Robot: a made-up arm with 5 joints.
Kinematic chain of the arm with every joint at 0, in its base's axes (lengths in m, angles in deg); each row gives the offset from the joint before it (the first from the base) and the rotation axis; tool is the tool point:
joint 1: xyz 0 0 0.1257 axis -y
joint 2: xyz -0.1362 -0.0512 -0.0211 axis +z
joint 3: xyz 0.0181 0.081 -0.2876 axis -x
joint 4: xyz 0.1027 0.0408 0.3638 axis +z
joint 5: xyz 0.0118 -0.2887 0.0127 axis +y
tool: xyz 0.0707 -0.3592 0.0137
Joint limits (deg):
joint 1: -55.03..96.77
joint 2: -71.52..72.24
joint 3: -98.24..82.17
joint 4: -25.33..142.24
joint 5: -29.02..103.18
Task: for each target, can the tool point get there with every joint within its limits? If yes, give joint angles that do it. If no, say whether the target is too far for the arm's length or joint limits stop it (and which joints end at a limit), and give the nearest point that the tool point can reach.
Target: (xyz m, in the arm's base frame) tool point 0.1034 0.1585 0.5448
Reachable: yes | joints 45.60 28.52 40.58 37.40 77.51
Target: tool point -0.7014 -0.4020 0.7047
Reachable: no: joint limits stop it (at a limit: joint 1, joint 2, joint 5) | nearest point -0.6264 -0.3567 0.5777 | short by 0.154 m
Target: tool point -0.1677 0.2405 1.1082
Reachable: no: joint limits stop it (at a limit: joint 1, joint 5) | nearest point -0.0442 0.1722 0.8561 | short by 0.289 m
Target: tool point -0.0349 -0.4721 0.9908
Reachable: no: joint limits stop it (at a limit: joint 1, joint 5) | nearest point 0.0253 -0.4062 0.8404 | short by 0.175 m
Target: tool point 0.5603 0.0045 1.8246
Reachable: no: too far | nearest point 0.4314 -0.0224 0.9557 | short by 0.879 m
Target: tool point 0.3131 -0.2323 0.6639
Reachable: yes | joints 48.46 -20.34 -20.22 93.30 -9.52
